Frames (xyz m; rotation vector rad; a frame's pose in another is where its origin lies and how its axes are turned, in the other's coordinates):
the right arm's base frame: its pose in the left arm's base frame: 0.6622 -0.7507 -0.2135 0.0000 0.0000 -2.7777
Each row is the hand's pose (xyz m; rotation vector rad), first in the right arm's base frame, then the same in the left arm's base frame.
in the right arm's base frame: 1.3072 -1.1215 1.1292 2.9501 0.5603 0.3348
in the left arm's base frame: -0.9586 -0.1679 0.9157 1.0475 -2.7036 -0.1141
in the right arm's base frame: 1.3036 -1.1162 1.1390 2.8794 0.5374 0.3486
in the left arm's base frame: -0.9533 -0.1716 0.9255 1.0273 -2.6766 -0.2114
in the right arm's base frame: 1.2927 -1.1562 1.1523 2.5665 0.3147 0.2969
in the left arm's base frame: -0.9574 -0.1303 0.9388 0.8205 -2.6159 -0.6925
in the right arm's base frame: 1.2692 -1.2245 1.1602 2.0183 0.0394 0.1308
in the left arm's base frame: -0.9597 -0.0581 0.9467 0.4863 -2.3810 -1.4709
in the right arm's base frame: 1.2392 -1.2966 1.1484 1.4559 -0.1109 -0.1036
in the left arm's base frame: -0.9573 0.0199 0.9349 0.2098 -1.9732 -2.2034
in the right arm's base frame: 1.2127 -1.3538 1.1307 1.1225 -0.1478 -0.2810
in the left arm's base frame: -0.9529 0.0828 0.9172 0.0846 -1.6555 -2.6201
